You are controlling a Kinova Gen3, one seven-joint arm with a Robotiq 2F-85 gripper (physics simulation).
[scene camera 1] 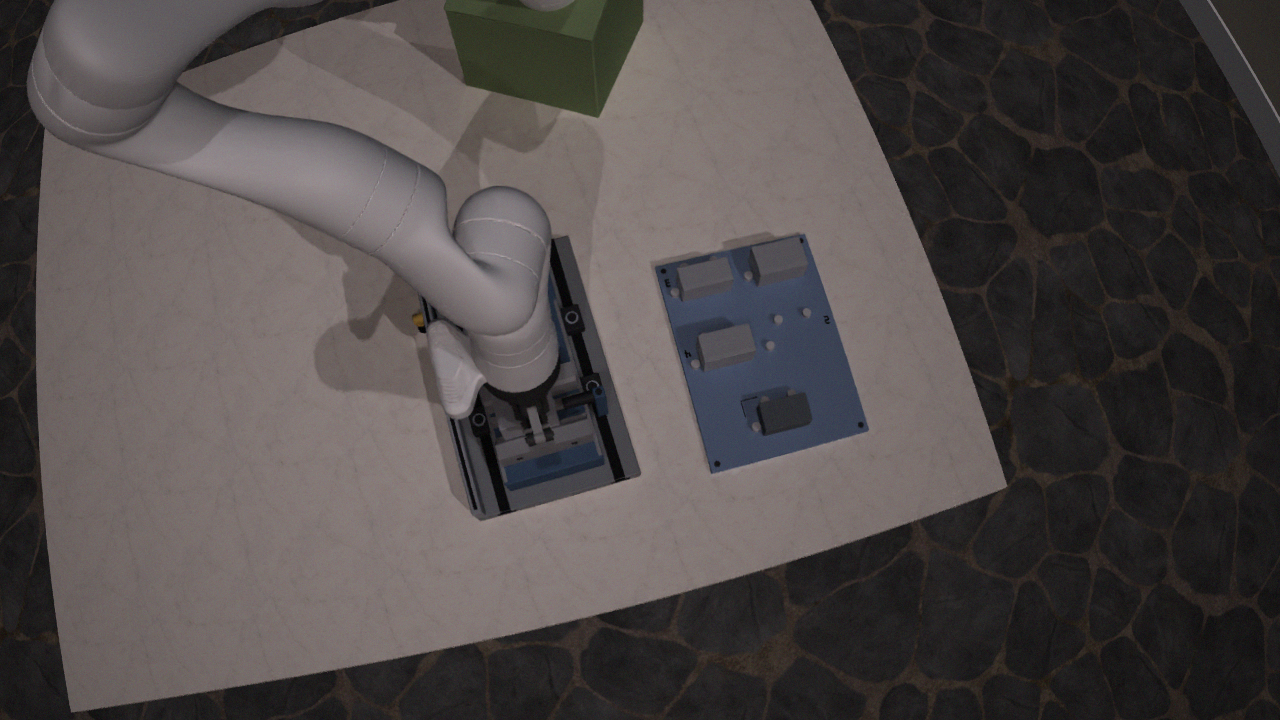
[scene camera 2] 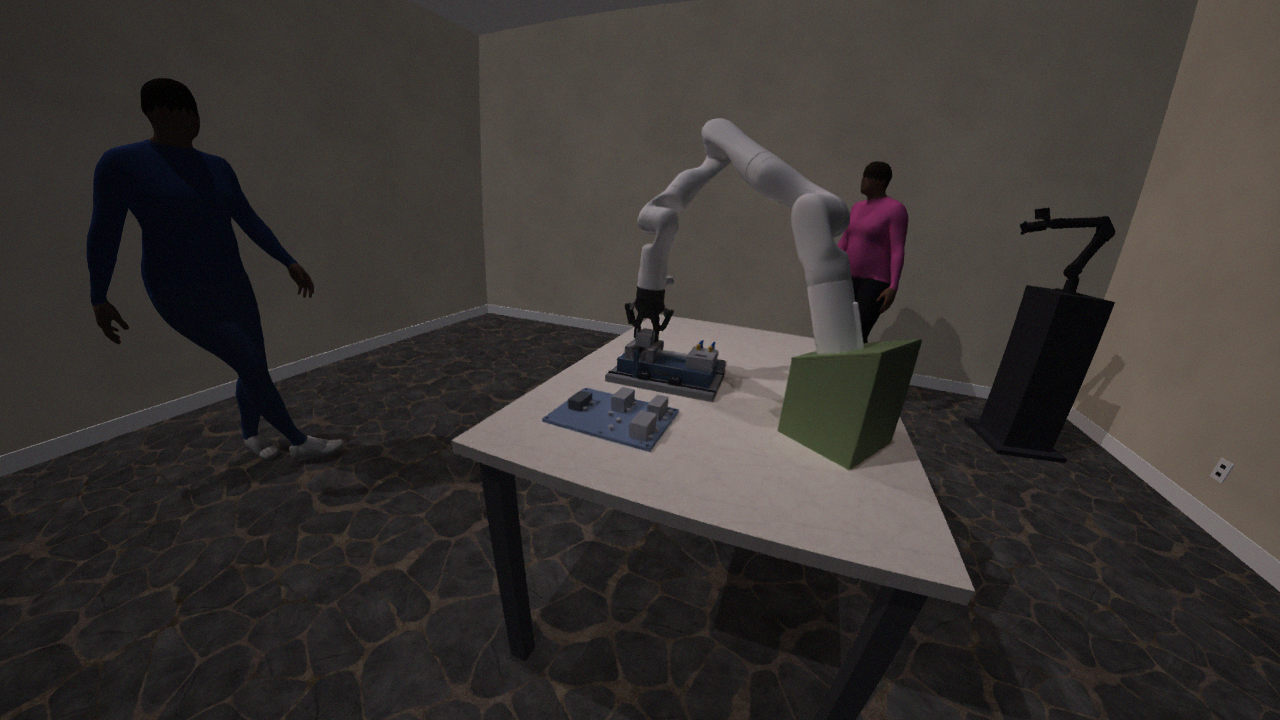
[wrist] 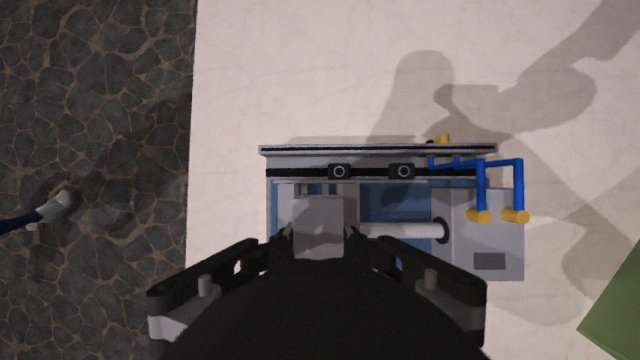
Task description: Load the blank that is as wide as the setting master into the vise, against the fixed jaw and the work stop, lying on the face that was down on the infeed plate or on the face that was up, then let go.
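Seen in the pictures: gripper, fingertip midpoint: (scene camera 1: 530,410) (scene camera 2: 645,341) (wrist: 318,231); arm's base at its link origin: (scene camera 2: 838,350).
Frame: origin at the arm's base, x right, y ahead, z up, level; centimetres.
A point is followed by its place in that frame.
My gripper (scene camera 2: 648,333) {x 19.5, y 46.3, z -10.1 cm} (wrist: 318,231) {x 19.5, y 46.3, z -10.1 cm} is shut on a grey blank (scene camera 2: 644,338) {x 16.9, y 46.0, z -8.4 cm} (wrist: 318,227) {x 20.6, y 46.0, z -7.3 cm}, held between both fingertips. In the wrist view the blank is over the gap between the vise's left jaw (wrist: 285,206) {x 22.1, y 49.3, z -10.5 cm} and the jaw (wrist: 352,206) joined to the pale screw rod. Its underside is hidden, so contact with the vise (scene camera 1: 617,456) {x 12.5, y 52.4, z -18.1 cm} (scene camera 2: 671,368) {x 12.7, y 37.3, z -14.3 cm} cannot be told. A blue post with a dark rod (scene camera 1: 600,400) {x 12.3, y 47.5, z -11.6 cm}, apparently the work stop, is at the vise's side. A dark block (scene camera 1: 785,412) {x -6.4, y 55.2, z -16.8 cm} (scene camera 2: 580,401) {x -9.0, y 54.1, z -16.9 cm}, apparently the setting master, lies on the blue infeed plate (scene camera 1: 819,376) {x -12.6, y 52.5, z -19.3 cm} (scene camera 2: 572,418) {x -13.0, y 54.4, z -19.3 cm}.
Three grey blocks (scene camera 1: 704,278) {x -4.2, y 37.5, z -15.8 cm} (scene camera 1: 778,260) {x -13.1, y 38.7, z -15.7 cm} (scene camera 1: 726,345) {x -3.2, y 45.9, z -15.7 cm} and small pale pegs stand on the infeed plate. Blue handles with yellow ends (wrist: 478,216) {x 19.8, y 31.9, z -9.1 cm} (wrist: 515,216) {x 19.5, y 28.6, z -9.2 cm} rise at the vise's screw end. A green block (scene camera 1: 546,58) {x 3.1, y 5.5, z -8.8 cm} (scene camera 2: 841,402) {x -10.3, y -0.1, z -7.3 cm} stands by the arm's base. Two people stand beyond the table.
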